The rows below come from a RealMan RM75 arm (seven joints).
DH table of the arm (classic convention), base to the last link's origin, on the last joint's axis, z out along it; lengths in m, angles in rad. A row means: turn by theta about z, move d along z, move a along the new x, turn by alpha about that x. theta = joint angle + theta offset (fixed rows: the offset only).
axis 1: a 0  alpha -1.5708  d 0.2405  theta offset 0
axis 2: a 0  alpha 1.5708  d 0  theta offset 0
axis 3: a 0  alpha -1.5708  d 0.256  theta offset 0
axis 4: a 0  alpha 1.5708  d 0  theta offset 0
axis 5: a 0  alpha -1.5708  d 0.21  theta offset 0
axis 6: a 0  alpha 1.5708  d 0  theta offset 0
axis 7: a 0  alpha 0  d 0.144  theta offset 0
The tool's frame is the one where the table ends.
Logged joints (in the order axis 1, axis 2, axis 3, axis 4, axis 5, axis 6, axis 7), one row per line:
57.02 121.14 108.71 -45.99 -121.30 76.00 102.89
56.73 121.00 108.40 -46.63 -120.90 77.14 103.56
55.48 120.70 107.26 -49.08 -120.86 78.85 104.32
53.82 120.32 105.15 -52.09 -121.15 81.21 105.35
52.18 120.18 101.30 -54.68 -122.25 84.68 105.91
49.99 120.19 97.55 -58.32 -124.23 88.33 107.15
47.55 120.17 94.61 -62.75 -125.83 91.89 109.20
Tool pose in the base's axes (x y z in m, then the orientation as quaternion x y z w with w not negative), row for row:
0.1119 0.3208 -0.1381 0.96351 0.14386 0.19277 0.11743
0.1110 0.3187 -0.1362 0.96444 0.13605 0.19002 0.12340
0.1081 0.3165 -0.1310 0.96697 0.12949 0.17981 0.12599
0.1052 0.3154 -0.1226 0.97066 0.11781 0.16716 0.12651
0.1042 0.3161 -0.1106 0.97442 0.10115 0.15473 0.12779
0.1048 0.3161 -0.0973 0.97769 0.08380 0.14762 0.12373
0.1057 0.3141 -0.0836 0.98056 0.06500 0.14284 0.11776
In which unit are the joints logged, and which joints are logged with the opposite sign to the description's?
The joints are logged in degrees. Opposite sign: axis 3, axis 6.
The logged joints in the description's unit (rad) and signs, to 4 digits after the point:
0.9952 2.1143 -1.8973 -0.8027 -2.1171 -1.3265 1.7958
0.9901 2.1118 -1.8919 -0.8138 -2.1101 -1.3463 1.8075
0.9683 2.1066 -1.8720 -0.8566 -2.1094 -1.3762 1.8207
0.9393 2.1000 -1.8352 -0.9091 -2.1145 -1.4174 1.8387
0.9107 2.0975 -1.7680 -0.9543 -2.1337 -1.4779 1.8485
0.8725 2.0977 -1.7026 -1.0179 -2.1682 -1.5416 1.8701
0.8299 2.0974 -1.6513 -1.0952 -2.1961 -1.6038 1.9059

